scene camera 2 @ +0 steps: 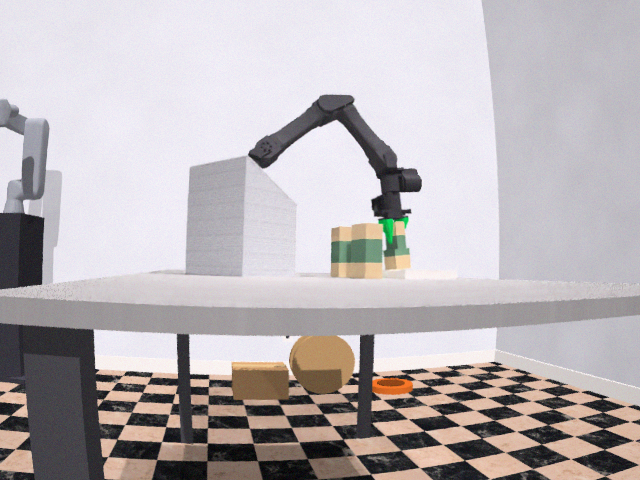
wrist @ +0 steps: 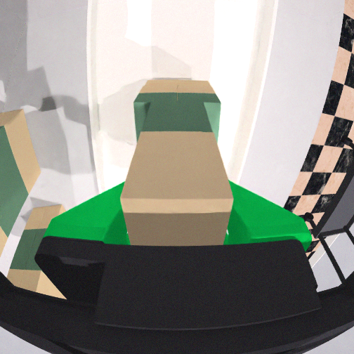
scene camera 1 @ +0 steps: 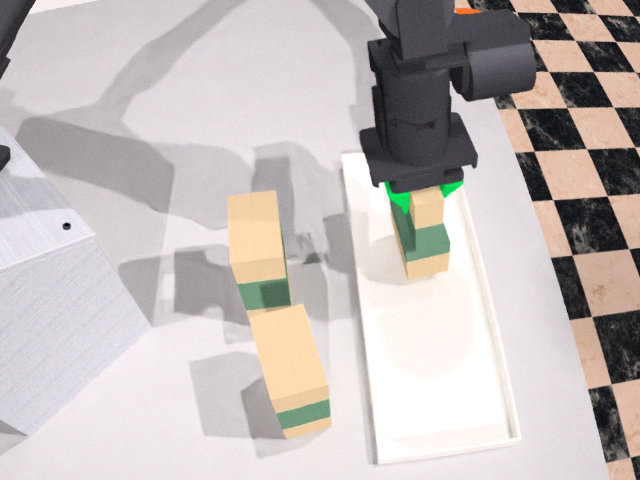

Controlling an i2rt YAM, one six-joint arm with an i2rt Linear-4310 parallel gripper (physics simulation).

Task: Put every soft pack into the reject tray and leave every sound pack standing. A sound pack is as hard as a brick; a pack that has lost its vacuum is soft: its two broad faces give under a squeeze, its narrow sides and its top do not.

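Frame: origin at the arm's base, x ahead, y left, z up, level; millimetres.
Where they show: gripper, between the fingertips: (scene camera 2: 395,243); arm's base, origin of its link: (scene camera 2: 242,185).
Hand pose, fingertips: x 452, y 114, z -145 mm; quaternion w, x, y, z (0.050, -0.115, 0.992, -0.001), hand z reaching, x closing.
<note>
Each offset is from my fingertips to the top centre of the thing.
My gripper (scene camera 1: 427,204) (scene camera 2: 397,231) (wrist: 176,174) has green fingers and is shut on a tan pack with a green band {1 mm ahead, 3 mm right, 64 mm up} (scene camera 1: 433,241) (scene camera 2: 397,260) (wrist: 177,165). The pack hangs upright, low over the far half of the white reject tray {13 mm ahead, 46 mm right, 79 mm down} (scene camera 1: 368,361) (scene camera 2: 444,274) (wrist: 93,75); whether its base touches is hard to tell. Its gripped upper part is pressed in, narrower than its base. Left of the tray, a farther pack {165 mm back, 58 mm right, 39 mm up} (scene camera 1: 254,227) (scene camera 2: 340,252) (wrist: 15,175) and a nearer pack {119 mm back, 186 mm right, 39 mm up} (scene camera 1: 290,351) (scene camera 2: 367,251) (wrist: 34,250) stand upright, close together.
A large grey block (scene camera 1: 67,320) (scene camera 2: 217,217) stands on the table left of the packs. The table edge and checkered floor (scene camera 1: 584,206) lie right of the tray. An orange ring (scene camera 2: 379,388) lies on the floor.
</note>
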